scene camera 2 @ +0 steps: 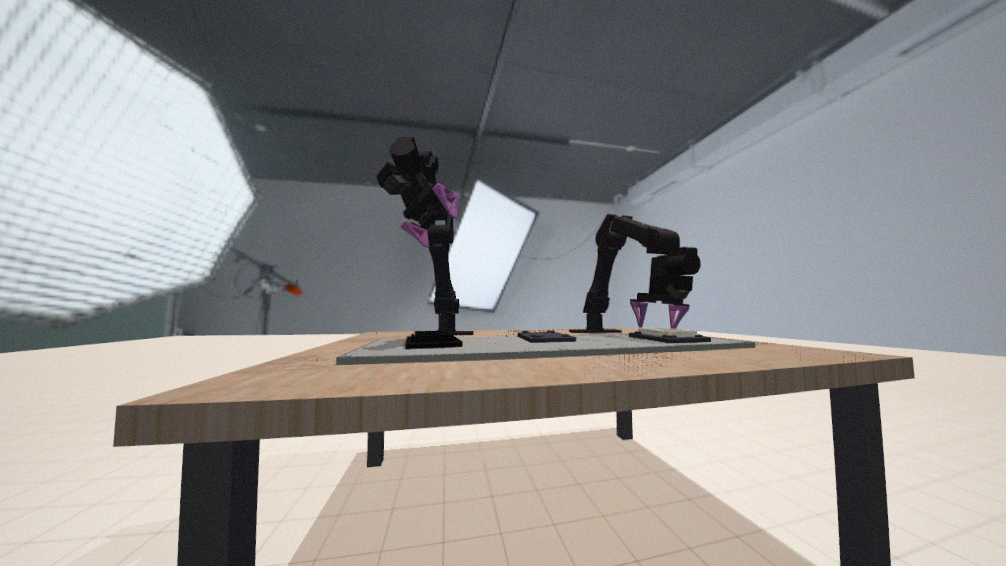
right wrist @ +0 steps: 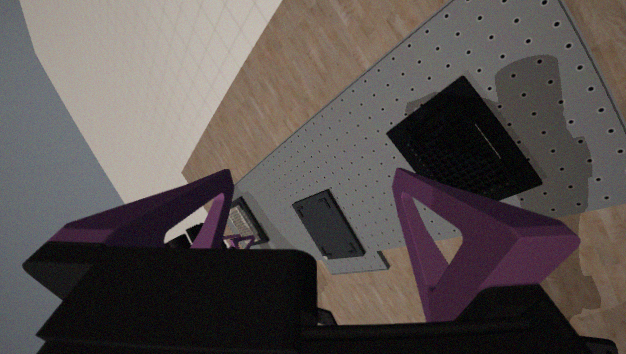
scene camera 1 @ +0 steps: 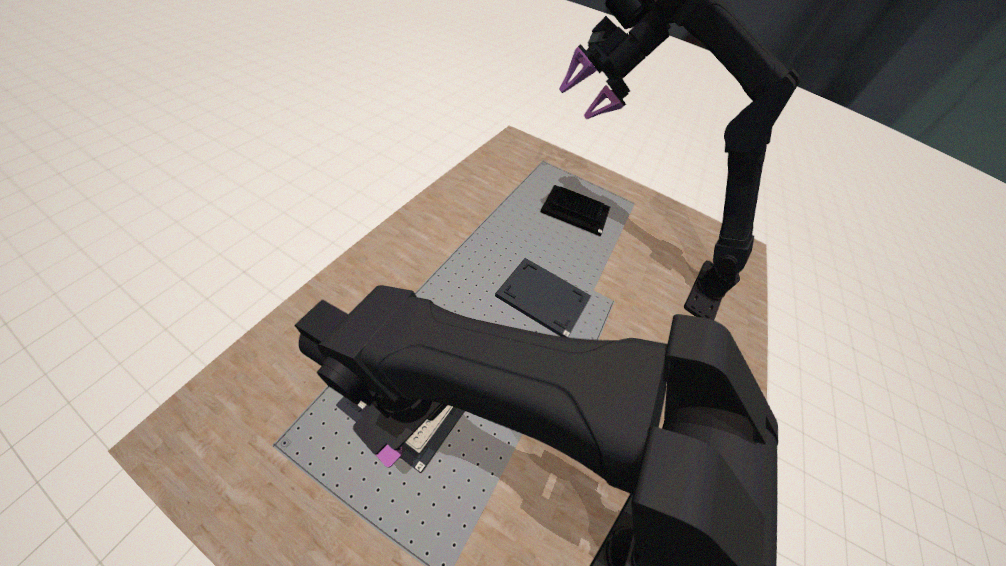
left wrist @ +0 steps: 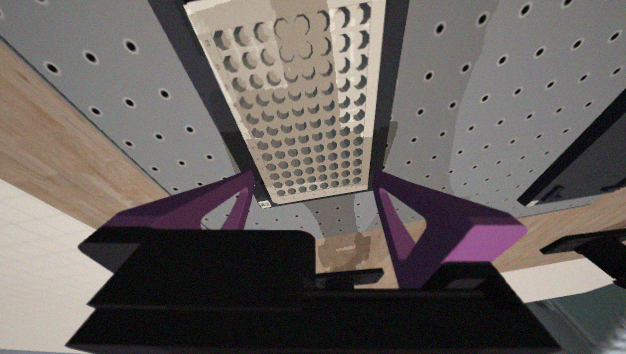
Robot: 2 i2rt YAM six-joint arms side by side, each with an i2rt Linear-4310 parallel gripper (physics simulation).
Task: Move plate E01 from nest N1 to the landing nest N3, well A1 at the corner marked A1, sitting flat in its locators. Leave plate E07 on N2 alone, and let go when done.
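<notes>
The cream well plate E01 (scene camera 1: 430, 429) (scene camera 2: 664, 331) (left wrist: 300, 107) (right wrist: 241, 220) sits in dark nest N1 (scene camera 1: 435, 450) (left wrist: 391, 60). My left gripper (scene camera 2: 657, 325) (left wrist: 313, 176) is open just above it, pointing down, its fingertips apart on either side of the plate's width in the left wrist view; exact tip height is unclear. In scene camera 1 the left arm hides part of the plate. The bare nest N3 (scene camera 1: 541, 295) (scene camera 2: 546, 337) (right wrist: 329, 225) has corner locators. My right gripper (scene camera 1: 574, 104) (scene camera 2: 441, 230) (right wrist: 313, 177) is open and empty, high above the table.
The black plate E07 (scene camera 1: 575, 208) (scene camera 2: 433, 339) (right wrist: 465, 140) sits on N2 at the far end of the grey perforated board (scene camera 1: 485, 242) (left wrist: 435, 95) (right wrist: 360, 105). The left arm (scene camera 1: 527, 380) stretches across the board between N1 and N3 in scene camera 1.
</notes>
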